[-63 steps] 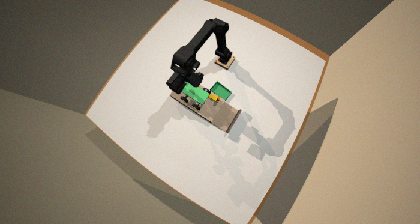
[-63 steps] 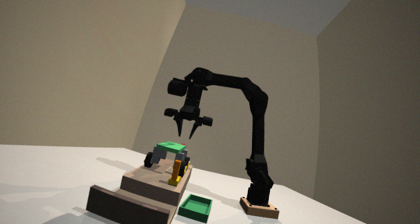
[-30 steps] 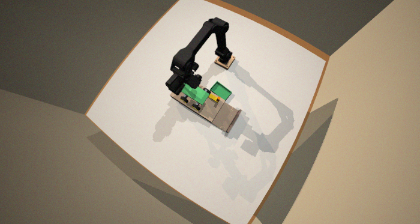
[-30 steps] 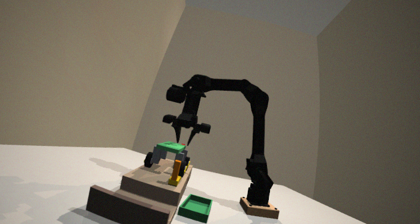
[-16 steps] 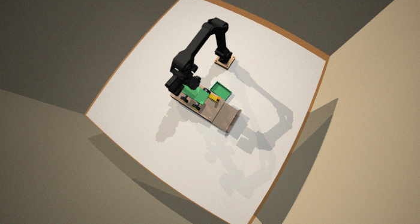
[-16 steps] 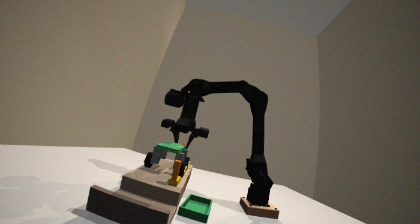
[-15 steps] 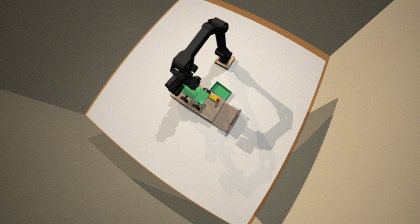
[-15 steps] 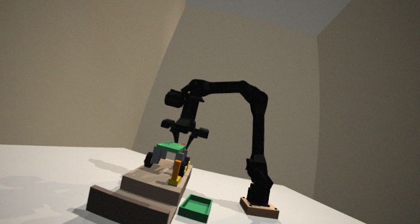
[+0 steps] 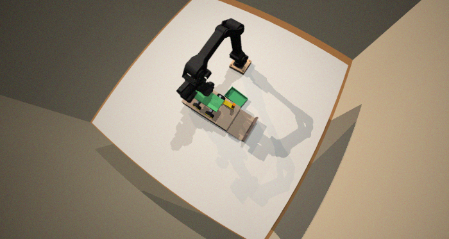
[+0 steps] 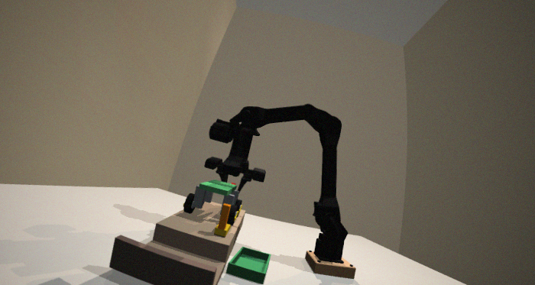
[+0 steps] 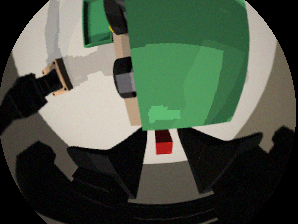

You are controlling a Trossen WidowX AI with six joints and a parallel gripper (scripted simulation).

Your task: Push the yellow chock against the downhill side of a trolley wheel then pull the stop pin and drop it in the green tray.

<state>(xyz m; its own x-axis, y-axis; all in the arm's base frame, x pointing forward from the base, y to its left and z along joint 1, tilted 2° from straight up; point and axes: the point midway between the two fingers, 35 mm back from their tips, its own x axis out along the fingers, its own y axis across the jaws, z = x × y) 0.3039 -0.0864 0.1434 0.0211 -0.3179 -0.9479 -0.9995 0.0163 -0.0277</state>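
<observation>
Right now my gripper tip is right at the red-headed stop pin. Round my gripper tip: brown ramp 100 mm to the left, 80 mm below, 20 mm ahead; yellow chock 190 mm to the left, 50 mm below, 30 mm behind; trolley 100 mm to the left, 20 mm below, 20 mm ahead.
</observation>
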